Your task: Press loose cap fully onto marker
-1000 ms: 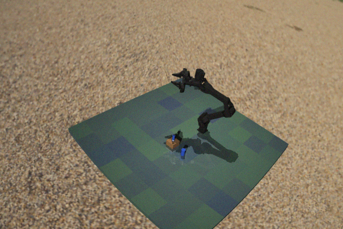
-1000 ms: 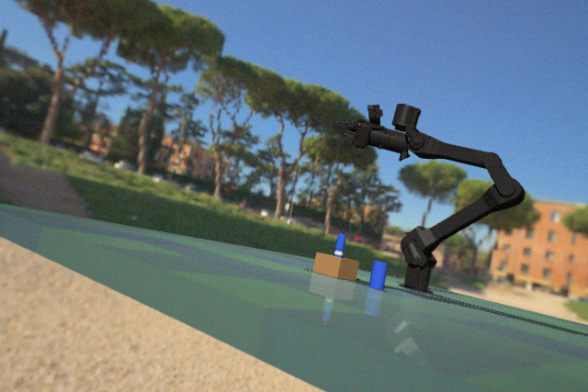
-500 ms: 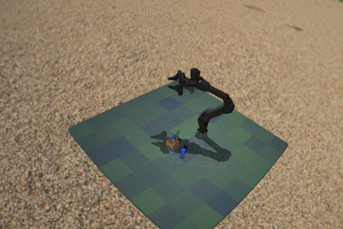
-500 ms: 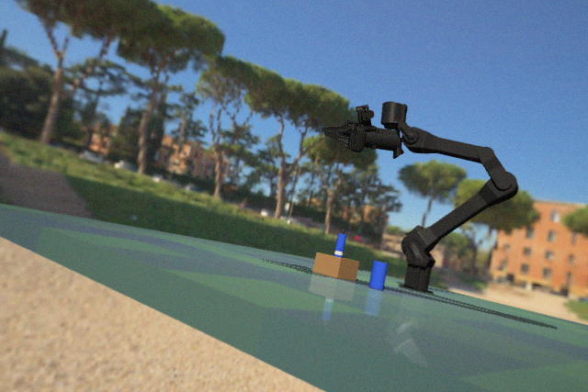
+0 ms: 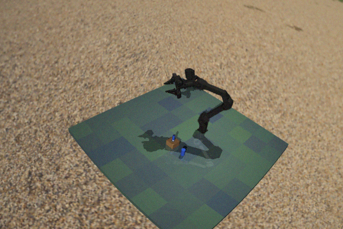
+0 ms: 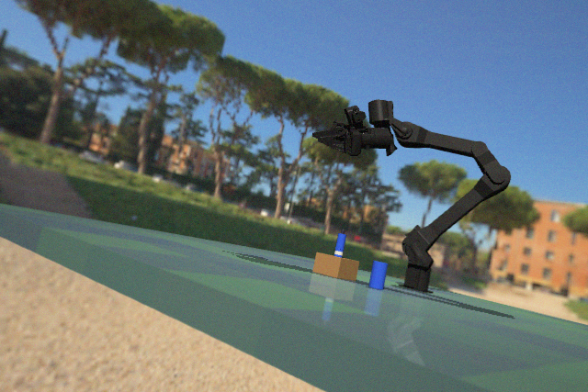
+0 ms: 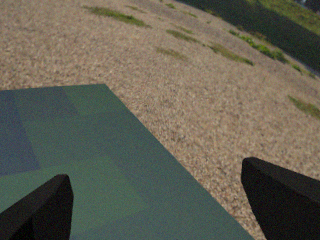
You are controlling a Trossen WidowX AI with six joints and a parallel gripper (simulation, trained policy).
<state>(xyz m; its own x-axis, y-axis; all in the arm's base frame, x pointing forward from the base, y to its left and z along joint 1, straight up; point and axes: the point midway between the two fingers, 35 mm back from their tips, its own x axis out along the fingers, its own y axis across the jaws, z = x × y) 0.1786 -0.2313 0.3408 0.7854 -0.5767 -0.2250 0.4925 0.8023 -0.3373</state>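
Now: the blue cap 110 mm ahead of my gripper tip, 330 mm to the left of it and 310 mm below it. The rest, counted from my gripper tip: blue marker (90 mm ahead, 220 mm to the left, 260 mm below); then tan holder block (90 mm ahead, 220 mm to the left, 310 mm below).
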